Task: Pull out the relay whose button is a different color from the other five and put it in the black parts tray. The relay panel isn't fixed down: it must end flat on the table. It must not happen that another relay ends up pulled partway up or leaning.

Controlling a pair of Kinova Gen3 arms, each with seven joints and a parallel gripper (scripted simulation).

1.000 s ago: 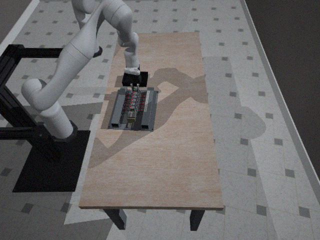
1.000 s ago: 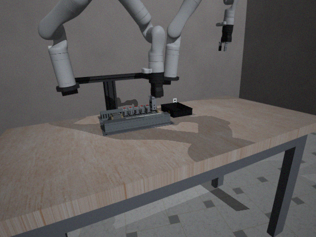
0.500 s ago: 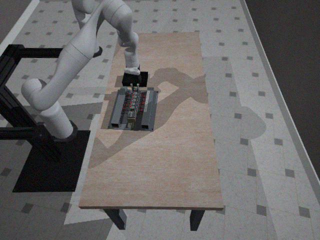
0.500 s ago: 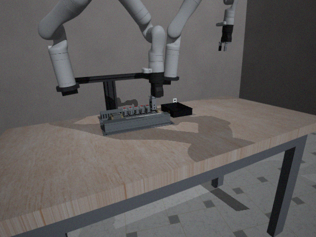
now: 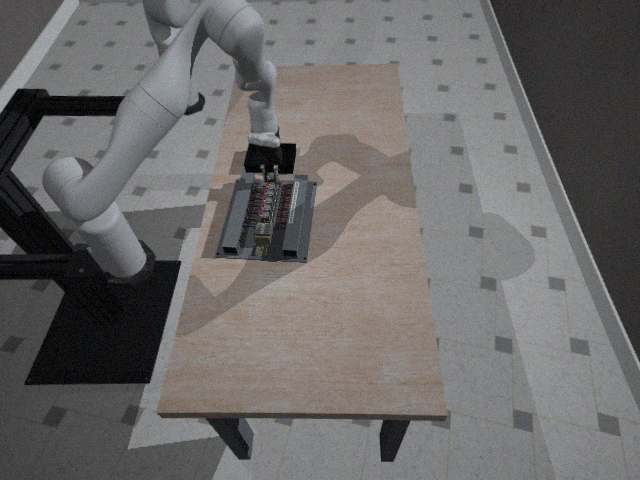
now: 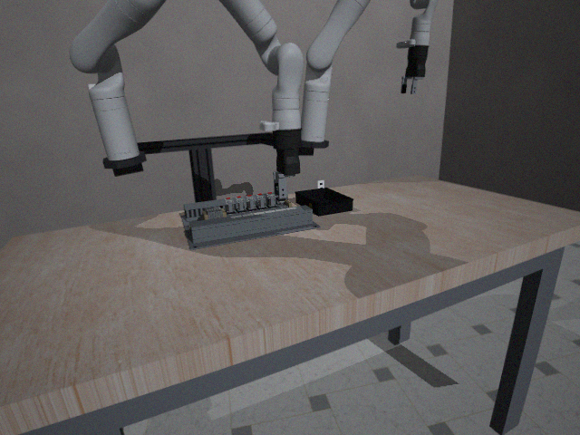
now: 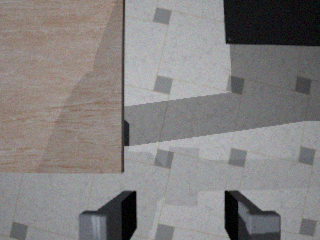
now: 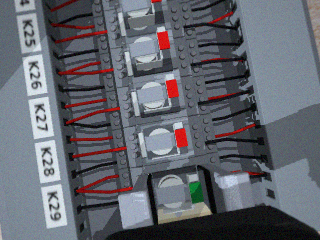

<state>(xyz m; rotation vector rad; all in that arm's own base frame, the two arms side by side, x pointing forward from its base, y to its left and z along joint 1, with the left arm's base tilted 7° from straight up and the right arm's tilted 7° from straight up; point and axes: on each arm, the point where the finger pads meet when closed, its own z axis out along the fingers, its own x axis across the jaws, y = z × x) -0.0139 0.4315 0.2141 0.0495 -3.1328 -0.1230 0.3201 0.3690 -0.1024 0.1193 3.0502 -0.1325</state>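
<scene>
My right hand is 2 cm past the black parts tray, 15 cm to the right of it and 6 cm above it. Also, from my right hand: green-button relay 1 cm below; grey relay panel 10 cm to the right, 5 cm below.
</scene>
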